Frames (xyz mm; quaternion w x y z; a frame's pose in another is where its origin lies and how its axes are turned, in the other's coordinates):
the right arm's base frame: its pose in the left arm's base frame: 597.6 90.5 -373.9 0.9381 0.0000 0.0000 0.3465
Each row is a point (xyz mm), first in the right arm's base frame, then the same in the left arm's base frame.
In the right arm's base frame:
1: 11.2 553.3 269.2
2: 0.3 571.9 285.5
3: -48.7 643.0 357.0
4: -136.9 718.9 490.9
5: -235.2 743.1 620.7
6: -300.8 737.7 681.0
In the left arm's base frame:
1: 246.4 518.2 -104.7
2: 226.1 525.3 -88.4
3: 142.6 547.5 -16.9
4: 26.3 547.8 117.0
5: -64.2 502.3 246.8
6: -110.5 455.5 307.1

